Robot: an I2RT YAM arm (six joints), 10 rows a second.
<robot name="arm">
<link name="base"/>
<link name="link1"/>
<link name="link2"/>
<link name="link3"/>
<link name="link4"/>
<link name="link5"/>
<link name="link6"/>
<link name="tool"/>
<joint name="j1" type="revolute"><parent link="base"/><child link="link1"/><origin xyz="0 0 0.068" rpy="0 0 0"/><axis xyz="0 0 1"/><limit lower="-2.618" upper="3.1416"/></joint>
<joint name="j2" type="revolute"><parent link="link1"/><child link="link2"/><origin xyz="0.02 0.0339 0.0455" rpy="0 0 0"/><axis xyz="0 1 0"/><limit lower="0" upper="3.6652"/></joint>
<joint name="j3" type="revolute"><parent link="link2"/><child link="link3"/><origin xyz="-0.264 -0.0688 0" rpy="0 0 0"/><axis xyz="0 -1 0"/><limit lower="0" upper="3.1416"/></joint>
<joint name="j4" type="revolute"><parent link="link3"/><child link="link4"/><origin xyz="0.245 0.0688 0.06" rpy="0 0 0"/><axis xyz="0 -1 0"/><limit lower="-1.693" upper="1.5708"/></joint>
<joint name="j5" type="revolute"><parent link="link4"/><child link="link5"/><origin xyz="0.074 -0.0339 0.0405" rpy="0 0 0"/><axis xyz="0 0 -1"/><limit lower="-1.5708" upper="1.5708"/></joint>
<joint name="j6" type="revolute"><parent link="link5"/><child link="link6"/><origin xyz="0.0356 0 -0.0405" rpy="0 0 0"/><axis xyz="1 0 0"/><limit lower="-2.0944" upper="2.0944"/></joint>
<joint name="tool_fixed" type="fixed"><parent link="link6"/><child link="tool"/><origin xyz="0 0 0" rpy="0 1.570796 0"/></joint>
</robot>
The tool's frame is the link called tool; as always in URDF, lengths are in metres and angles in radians.
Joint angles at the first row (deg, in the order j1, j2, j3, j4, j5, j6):
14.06, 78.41, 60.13, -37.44, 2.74, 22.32
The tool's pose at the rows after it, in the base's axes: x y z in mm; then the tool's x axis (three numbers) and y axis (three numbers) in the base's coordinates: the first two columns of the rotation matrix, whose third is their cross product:
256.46, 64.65, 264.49, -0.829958, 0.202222, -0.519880, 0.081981, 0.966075, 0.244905
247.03, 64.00, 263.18, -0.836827, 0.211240, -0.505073, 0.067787, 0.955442, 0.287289
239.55, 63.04, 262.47, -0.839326, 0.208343, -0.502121, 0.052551, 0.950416, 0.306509
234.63, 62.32, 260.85, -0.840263, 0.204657, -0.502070, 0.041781, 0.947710, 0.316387
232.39, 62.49, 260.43, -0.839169, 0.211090, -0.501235, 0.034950, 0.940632, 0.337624
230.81, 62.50, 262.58, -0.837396, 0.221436, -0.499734, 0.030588, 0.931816, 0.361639
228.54, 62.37, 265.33, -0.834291, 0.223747, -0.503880, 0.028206, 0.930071, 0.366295
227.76, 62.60, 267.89, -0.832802, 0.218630, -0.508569, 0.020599, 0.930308, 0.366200
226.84, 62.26, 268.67, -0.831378, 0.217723, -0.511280, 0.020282, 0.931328, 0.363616
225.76, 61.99, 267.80, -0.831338, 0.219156, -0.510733, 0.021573, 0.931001, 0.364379
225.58, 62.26, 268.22, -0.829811, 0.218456, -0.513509, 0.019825, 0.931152, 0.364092
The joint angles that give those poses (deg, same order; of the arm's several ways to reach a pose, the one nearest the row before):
13.97, 74.55, 57.66, -38.06, -1.30, 23.38
13.97, 72.34, 55.73, -38.06, -3.95, 24.08
13.97, 70.49, 54.23, -38.06, -5.36, 23.99
13.98, 69.26, 53.00, -37.79, -6.15, 23.82
13.98, 68.56, 52.30, -37.18, -7.29, 24.26
13.89, 67.94, 52.21, -37.00, -8.52, 24.87
13.97, 67.24, 52.29, -37.35, -8.61, 25.05
14.06, 66.97, 52.65, -37.70, -8.70, 24.79
14.06, 66.71, 52.65, -37.88, -8.53, 24.70
14.06, 66.45, 52.30, -37.79, -8.52, 24.79
14.15, 66.36, 52.29, -37.70, -8.44, 24.79

